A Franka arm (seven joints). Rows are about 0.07 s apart.
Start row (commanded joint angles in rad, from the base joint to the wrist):
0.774, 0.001, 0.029, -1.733, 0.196, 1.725, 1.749
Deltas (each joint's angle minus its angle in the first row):
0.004, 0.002, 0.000, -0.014, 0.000, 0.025, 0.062
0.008, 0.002, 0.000, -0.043, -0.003, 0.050, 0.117
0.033, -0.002, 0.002, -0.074, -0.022, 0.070, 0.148
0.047, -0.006, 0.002, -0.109, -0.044, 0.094, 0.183
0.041, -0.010, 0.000, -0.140, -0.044, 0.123, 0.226
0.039, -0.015, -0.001, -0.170, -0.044, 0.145, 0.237
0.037, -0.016, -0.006, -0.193, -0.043, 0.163, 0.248
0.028, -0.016, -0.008, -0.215, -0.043, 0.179, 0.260
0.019, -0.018, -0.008, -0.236, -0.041, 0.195, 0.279
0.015, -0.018, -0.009, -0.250, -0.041, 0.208, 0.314
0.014, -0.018, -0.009, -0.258, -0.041, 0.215, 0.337
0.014, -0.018, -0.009, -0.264, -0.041, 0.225, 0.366
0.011, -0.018, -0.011, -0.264, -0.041, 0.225, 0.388
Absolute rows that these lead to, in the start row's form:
0.778, 0.003, 0.029, -1.747, 0.196, 1.750, 1.811
0.782, 0.003, 0.029, -1.776, 0.193, 1.775, 1.866
0.807, -0.001, 0.031, -1.807, 0.174, 1.795, 1.897
0.821, -0.005, 0.031, -1.842, 0.152, 1.819, 1.932
0.815, -0.009, 0.029, -1.873, 0.152, 1.848, 1.975
0.813, -0.014, 0.028, -1.903, 0.152, 1.870, 1.986
0.811, -0.015, 0.023, -1.926, 0.153, 1.888, 1.997
0.802, -0.015, 0.021, -1.948, 0.153, 1.904, 2.009
0.793, -0.017, 0.021, -1.969, 0.155, 1.920, 2.028
0.789, -0.017, 0.020, -1.983, 0.155, 1.933, 2.063
0.788, -0.017, 0.020, -1.991, 0.155, 1.940, 2.086
0.788, -0.017, 0.020, -1.997, 0.155, 1.950, 2.115
0.785, -0.017, 0.018, -1.997, 0.155, 1.950, 2.137

